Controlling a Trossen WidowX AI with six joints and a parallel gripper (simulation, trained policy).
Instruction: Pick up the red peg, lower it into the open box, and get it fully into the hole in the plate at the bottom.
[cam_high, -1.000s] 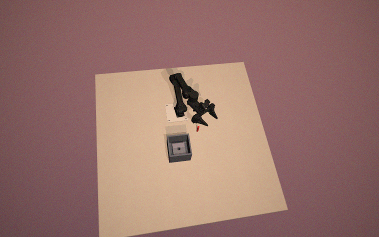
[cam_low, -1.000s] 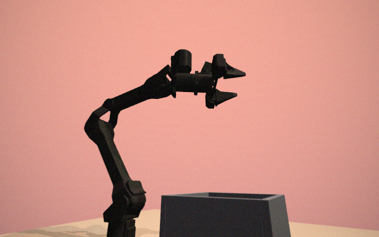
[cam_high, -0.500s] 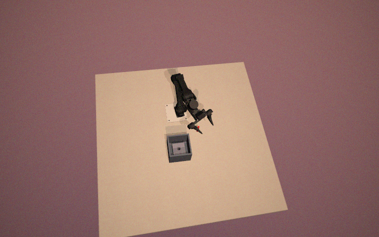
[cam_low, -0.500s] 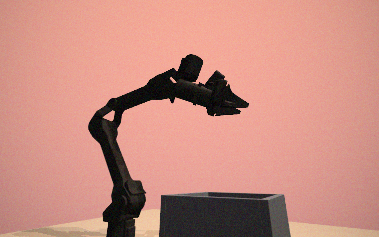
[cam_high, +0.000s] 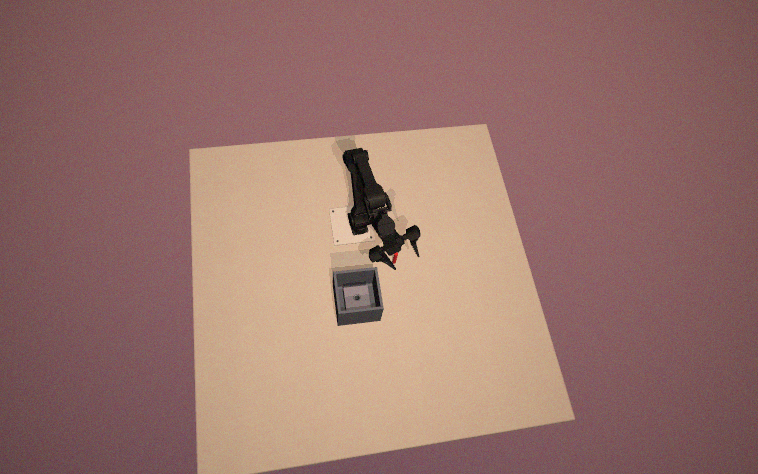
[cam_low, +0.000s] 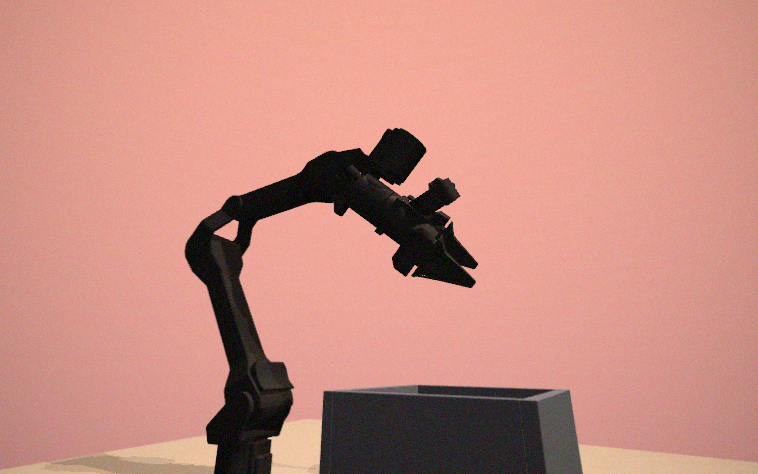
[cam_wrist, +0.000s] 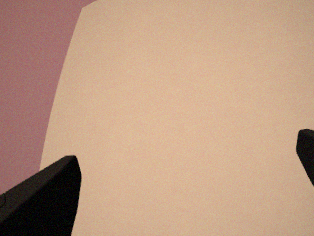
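Now: the red peg 24 cm below my gripper tip, 12 cm behind it and 2 cm to the left of it. The rest, counted from my gripper tip: grey plate (23 cm below, 17 cm to the right).
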